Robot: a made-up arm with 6 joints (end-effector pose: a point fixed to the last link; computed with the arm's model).
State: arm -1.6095 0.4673 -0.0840 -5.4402 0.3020 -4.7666
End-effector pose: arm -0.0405 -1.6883 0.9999 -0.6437 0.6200 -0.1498 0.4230
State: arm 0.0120 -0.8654 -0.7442 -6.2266 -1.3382 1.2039
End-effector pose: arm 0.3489 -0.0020 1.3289 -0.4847 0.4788 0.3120 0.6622
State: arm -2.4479 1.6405 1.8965 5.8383 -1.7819 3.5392
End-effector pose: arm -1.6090 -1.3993 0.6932 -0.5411 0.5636 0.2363 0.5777
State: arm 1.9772 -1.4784 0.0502 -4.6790 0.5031 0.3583
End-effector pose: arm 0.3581 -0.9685 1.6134 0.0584 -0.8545 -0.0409 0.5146
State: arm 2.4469 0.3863 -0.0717 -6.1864 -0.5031 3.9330
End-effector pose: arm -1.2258 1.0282 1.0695 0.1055 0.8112 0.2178 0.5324
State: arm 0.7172 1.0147 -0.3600 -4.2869 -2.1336 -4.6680
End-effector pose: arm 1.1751 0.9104 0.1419 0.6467 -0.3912 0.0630 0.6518
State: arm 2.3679 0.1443 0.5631 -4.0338 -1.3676 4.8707
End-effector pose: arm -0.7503 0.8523 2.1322 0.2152 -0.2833 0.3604 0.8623
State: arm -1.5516 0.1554 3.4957 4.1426 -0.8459 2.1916
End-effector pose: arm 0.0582 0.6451 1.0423 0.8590 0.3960 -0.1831 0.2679
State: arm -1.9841 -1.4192 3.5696 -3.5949 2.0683 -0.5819
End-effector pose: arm 0.2497 0.4621 -0.2642 0.2535 -0.0287 0.3797 0.8892
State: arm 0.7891 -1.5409 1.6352 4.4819 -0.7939 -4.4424
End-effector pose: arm -1.4184 -1.3186 0.2173 -0.0083 0.9934 0.0657 0.0936
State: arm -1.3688 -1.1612 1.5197 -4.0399 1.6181 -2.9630
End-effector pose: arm -0.2605 1.7083 1.1775 -0.5449 -0.1841 -0.2266 0.7861
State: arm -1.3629 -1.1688 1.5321 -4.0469 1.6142 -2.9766
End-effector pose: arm -0.2722 1.7167 1.1512 -0.5475 -0.1912 -0.2185 0.7848
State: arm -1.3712 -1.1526 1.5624 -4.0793 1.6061 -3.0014
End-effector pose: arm -0.2556 1.7186 1.1516 -0.5484 -0.1906 -0.2034 0.7884
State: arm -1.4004 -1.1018 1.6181 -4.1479 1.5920 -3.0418
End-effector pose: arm -0.1980 1.7086 1.1906 -0.5459 -0.1778 -0.1788 0.7990
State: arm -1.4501 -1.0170 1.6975 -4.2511 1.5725 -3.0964
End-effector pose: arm -0.1025 1.6779 1.2661 -0.5369 -0.1513 -0.1464 0.8169
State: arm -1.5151 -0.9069 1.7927 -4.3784 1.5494 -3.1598
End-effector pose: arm 0.0157 1.6183 1.3653 -0.5184 -0.1135 -0.1105 0.8403
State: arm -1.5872 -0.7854 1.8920 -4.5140 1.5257 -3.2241
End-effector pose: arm 0.1348 1.5299 1.4711 -0.4900 -0.0700 -0.0766 0.8655
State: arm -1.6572 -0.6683 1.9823 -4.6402 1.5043 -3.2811
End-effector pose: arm 0.2353 1.4246 1.5680 -0.4552 -0.0283 -0.0490 0.8886
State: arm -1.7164 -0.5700 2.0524 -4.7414 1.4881 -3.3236
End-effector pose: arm 0.3067 1.3224 1.6466 -0.4210 0.0053 -0.0303 0.9065
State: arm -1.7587 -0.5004 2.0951 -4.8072 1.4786 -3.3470
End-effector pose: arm 0.3491 1.2417 1.7041 -0.3946 0.0269 -0.0210 0.9182
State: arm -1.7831 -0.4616 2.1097 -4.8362 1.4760 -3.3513
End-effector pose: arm 0.3699 1.1909 1.7435 -0.3796 0.0367 -0.0203 0.9242
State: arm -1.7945 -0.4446 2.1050 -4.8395 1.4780 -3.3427
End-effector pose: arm 0.3780 1.1630 1.7714 -0.3732 0.0387 -0.0251 0.9266
